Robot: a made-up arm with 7 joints. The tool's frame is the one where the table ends. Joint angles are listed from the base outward.
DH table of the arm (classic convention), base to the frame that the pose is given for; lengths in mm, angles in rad. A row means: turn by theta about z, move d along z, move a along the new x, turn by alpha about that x. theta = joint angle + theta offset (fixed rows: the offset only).
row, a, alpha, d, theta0
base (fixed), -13.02, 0, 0, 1.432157
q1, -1, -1.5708, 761.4, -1.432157
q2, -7.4, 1.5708, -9.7, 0
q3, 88.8, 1.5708, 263, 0
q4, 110.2, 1.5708, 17.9, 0
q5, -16.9, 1.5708, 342.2, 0
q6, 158, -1.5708, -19.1, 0
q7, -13.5, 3.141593, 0, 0.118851
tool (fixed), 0, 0, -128.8, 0.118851
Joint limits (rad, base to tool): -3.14..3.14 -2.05..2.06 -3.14..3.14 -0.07..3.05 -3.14..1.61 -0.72..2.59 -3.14..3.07
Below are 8 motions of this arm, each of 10 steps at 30 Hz.
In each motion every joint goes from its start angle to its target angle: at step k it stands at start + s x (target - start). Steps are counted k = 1, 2, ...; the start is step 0. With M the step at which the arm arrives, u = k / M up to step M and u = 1 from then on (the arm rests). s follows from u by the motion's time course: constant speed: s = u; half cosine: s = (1 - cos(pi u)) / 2; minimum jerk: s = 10 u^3 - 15 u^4 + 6 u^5.
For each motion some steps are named. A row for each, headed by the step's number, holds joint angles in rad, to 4 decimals.
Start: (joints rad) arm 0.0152 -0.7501 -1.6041 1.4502 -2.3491 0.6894 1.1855
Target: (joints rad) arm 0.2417 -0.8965 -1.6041 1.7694 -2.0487 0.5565 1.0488
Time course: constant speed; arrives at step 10
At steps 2, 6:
2: 0.0605 -0.7794 -1.6041 1.5140 -2.2890 0.6628 1.1582
6: 0.1511 -0.8379 -1.6041 1.6417 -2.1689 0.6097 1.1035

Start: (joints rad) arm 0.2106 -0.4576 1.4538 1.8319 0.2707 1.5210 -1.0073
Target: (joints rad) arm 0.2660 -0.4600 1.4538 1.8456 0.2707 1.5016 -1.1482
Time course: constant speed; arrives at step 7
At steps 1, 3, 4, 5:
1: 0.2185 -0.4579 1.4538 1.8339 0.2707 1.5182 -1.0274
3: 0.2343 -0.4586 1.4538 1.8378 0.2707 1.5127 -1.0677
4: 0.2423 -0.4590 1.4538 1.8397 0.2707 1.5099 -1.0878
5: 0.2502 -0.4593 1.4538 1.8417 0.2707 1.5071 -1.1079

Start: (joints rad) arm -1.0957 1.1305 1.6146 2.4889 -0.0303 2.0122 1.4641
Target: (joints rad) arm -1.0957 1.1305 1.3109 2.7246 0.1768 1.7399 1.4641
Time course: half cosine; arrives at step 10
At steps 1, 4, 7, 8, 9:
1: -1.0957 1.1305 1.6072 2.4947 -0.0252 2.0055 1.4641
4: -1.0957 1.1305 1.5097 2.5703 0.0413 1.9181 1.4641
7: -1.0957 1.1305 1.3735 2.6760 0.1341 1.7960 1.4641
8: -1.0957 1.1305 1.3399 2.7021 0.1570 1.7659 1.4641
9: -1.0957 1.1305 1.3183 2.7188 0.1717 1.7466 1.4641

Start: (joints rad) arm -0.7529 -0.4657 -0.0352 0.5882 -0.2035 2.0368 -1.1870
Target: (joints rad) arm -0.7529 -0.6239 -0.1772 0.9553 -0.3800 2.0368 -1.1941
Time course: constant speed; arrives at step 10
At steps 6, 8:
6: -0.7529 -0.5606 -0.1204 0.8085 -0.3094 2.0368 -1.1913
8: -0.7529 -0.5923 -0.1488 0.8819 -0.3447 2.0368 -1.1927

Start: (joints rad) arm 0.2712 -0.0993 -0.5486 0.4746 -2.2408 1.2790 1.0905
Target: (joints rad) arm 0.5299 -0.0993 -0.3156 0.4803 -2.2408 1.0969 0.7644
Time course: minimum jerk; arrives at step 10
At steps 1, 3, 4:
1: 0.2734 -0.0993 -0.5466 0.4746 -2.2408 1.2774 1.0877
3: 0.3134 -0.0993 -0.5106 0.4755 -2.2408 1.2493 1.0373
4: 0.3533 -0.0993 -0.4746 0.4764 -2.2408 1.2212 0.9870

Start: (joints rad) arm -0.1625 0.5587 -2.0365 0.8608 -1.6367 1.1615 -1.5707
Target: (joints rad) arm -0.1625 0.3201 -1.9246 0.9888 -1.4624 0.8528 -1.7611
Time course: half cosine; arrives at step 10
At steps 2, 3, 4, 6, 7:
2: -0.1625 0.5359 -2.0258 0.8730 -1.6201 1.1320 -1.5889
3: -0.1625 0.5095 -2.0134 0.8872 -1.6008 1.0979 -1.6099
4: -0.1625 0.4763 -1.9978 0.9050 -1.5765 1.0548 -1.6365
6: -0.1625 0.4025 -1.9633 0.9446 -1.5226 0.9595 -1.6953
7: -0.1625 0.3693 -1.9477 0.9624 -1.4983 0.9164 -1.7219

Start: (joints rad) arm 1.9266 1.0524 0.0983 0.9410 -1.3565 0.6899 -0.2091
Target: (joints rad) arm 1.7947 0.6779 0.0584 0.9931 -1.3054 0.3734 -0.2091
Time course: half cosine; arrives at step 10
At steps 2, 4, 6, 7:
2: 1.9140 1.0166 0.0945 0.9460 -1.3516 0.6597 -0.2091
4: 1.8810 0.9230 0.0845 0.9590 -1.3388 0.5806 -0.2091
6: 1.8403 0.8073 0.0722 0.9751 -1.3231 0.4827 -0.2091
7: 1.8219 0.7551 0.0666 0.9824 -1.3159 0.4386 -0.2091

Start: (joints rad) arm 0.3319 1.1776 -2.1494 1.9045 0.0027 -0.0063 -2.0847
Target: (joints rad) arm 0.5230 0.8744 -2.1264 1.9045 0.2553 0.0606 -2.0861
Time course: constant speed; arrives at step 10
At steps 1, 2, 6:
1: 0.3510 1.1473 -2.1471 1.9045 0.0280 0.0004 -2.0848
2: 0.3701 1.1170 -2.1448 1.9045 0.0532 0.0071 -2.0850
6: 0.4466 0.9957 -2.1356 1.9045 0.1543 0.0338 -2.0855

